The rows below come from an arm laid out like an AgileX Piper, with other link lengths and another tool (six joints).
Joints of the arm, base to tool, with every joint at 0 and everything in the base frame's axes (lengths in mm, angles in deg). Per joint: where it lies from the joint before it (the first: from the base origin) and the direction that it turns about. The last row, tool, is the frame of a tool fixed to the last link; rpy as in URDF.
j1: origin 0 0 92.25 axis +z
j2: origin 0 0 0 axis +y
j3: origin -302.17 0 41.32 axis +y
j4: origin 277.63 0 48.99 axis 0.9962 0 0.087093
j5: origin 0 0 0 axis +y
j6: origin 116.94 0 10.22 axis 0.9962 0 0.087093
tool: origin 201.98 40 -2.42 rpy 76.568 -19.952 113.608
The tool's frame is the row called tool.
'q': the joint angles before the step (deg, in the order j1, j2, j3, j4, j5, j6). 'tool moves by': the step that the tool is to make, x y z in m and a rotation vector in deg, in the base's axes. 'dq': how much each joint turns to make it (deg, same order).
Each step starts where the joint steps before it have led.
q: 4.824 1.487 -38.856 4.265 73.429 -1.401
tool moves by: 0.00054 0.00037 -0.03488 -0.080 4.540 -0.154
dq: -0.002 0.000 4.406 0.038 0.101 0.333
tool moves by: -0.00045 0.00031 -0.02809 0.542 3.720 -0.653
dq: 0.004 0.000 3.722 -0.003 -0.138 1.070
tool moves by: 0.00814 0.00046 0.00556 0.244 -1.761 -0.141
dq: -0.004 0.002 0.482 0.003 -2.265 -0.003
